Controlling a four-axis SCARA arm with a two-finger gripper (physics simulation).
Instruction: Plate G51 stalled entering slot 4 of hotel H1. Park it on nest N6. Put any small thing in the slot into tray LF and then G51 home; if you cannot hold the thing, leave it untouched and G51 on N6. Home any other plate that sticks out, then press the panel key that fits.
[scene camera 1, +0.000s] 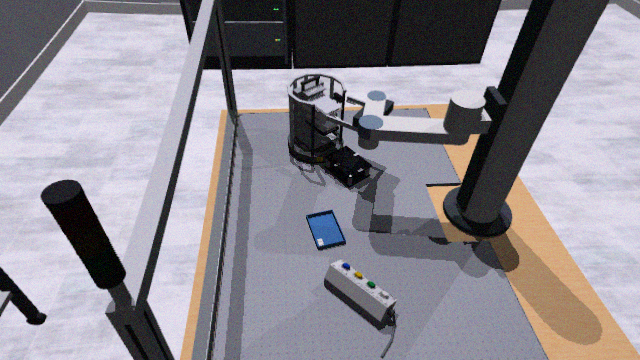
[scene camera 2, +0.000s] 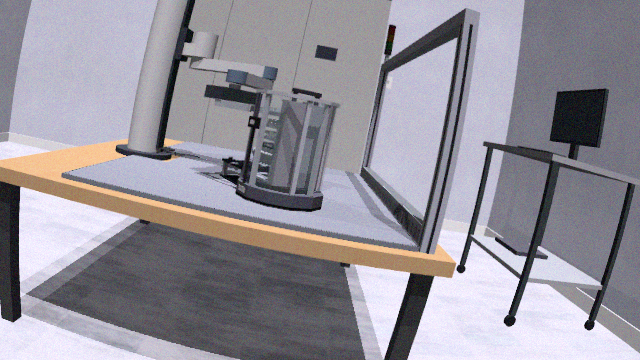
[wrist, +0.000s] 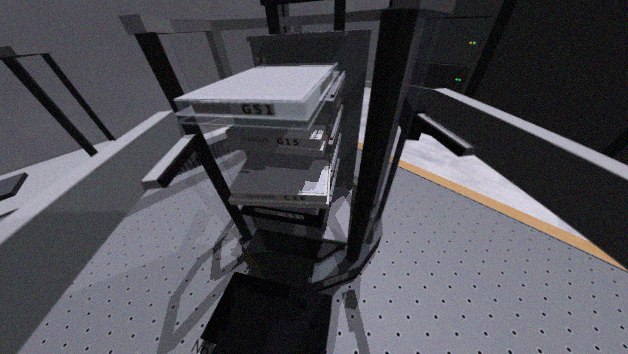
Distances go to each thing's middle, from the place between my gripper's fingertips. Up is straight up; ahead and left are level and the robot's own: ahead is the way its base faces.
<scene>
The clear plate (wrist: 286, 97) lies 5 cm ahead of my hand, 1 cm to the right of it and 1 cm above it. The rest, counted from my hand: round plate rack (scene camera 2: 290, 136): 8 cm ahead, 6 cm to the right, 8 cm below.
</scene>
